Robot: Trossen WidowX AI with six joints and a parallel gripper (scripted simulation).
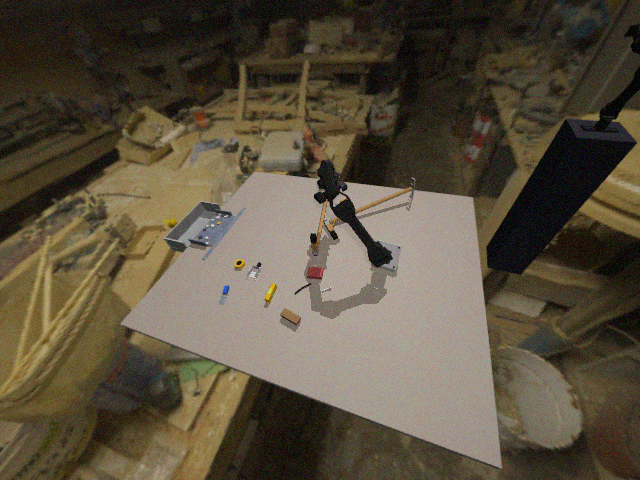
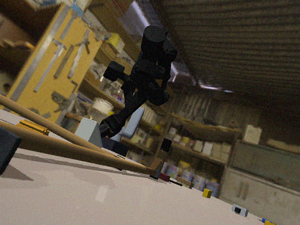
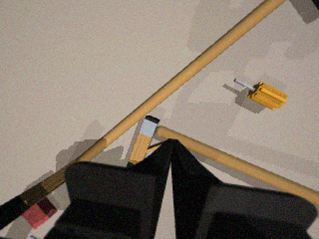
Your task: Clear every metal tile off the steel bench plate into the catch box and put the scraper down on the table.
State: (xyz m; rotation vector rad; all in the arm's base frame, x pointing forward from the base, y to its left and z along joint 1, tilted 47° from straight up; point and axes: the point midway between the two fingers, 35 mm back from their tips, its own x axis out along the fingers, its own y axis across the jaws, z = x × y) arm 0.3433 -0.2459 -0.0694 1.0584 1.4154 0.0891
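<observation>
The long scraper is 60 mm ahead of my gripper tip, 10 mm to the right of it and 80 mm below it. Also, from my gripper tip: black wire (30 mm behind, 480 mm to the left, 140 mm below); orange piece (20 mm behind, 170 mm to the right, 130 mm below); red block (60 mm behind, 390 mm to the left, 130 mm below).
</observation>
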